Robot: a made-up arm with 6 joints.
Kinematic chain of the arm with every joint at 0, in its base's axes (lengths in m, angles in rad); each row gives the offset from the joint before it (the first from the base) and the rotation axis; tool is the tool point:
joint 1: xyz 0 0 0.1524 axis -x
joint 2: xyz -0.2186 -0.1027 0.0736 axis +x
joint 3: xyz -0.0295 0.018 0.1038 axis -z
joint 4: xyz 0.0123 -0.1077 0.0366 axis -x
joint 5: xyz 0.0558 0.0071 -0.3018 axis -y
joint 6: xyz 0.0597 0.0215 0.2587 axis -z
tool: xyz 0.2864 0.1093 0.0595
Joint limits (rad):
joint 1: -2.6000..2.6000
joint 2: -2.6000..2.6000
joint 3: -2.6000..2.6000
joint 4: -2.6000..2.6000
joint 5: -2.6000..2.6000
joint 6: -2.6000..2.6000
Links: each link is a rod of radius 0.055 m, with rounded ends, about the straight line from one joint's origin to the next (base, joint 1, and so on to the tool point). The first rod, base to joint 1, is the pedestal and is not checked.
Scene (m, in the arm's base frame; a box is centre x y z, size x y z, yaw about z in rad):
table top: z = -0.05
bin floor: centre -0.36 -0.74 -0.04 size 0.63 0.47 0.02 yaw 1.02
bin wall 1: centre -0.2 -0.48 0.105 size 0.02 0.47 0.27 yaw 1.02
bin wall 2: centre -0.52 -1 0.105 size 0.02 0.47 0.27 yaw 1.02
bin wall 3: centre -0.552 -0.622 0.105 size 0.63 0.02 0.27 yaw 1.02
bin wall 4: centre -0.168 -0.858 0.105 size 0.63 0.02 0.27 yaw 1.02
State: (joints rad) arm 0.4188 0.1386 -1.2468 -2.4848 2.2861 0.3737
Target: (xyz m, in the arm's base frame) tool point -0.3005 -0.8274 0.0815
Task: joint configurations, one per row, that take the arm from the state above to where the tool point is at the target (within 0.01 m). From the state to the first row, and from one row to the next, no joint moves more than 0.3 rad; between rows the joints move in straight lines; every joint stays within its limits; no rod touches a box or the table.
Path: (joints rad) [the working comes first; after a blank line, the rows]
Joints at the target: -0.4957 0.7083 -1.1750 -2.6000 2.6000 -0.3592
Straight joint move there: clear.

1: 0.1902 0.2810 -1.2288 -2.5136 2.3646 0.1905
2: -0.0384 0.4234 -1.2109 -2.5424 2.4430 0.0073
3: -0.2670 0.5659 -1.1929 -2.5712 2.5215 -0.1760
4: -0.4957 0.7083 -1.1750 -2.6000 2.6000 -0.3592

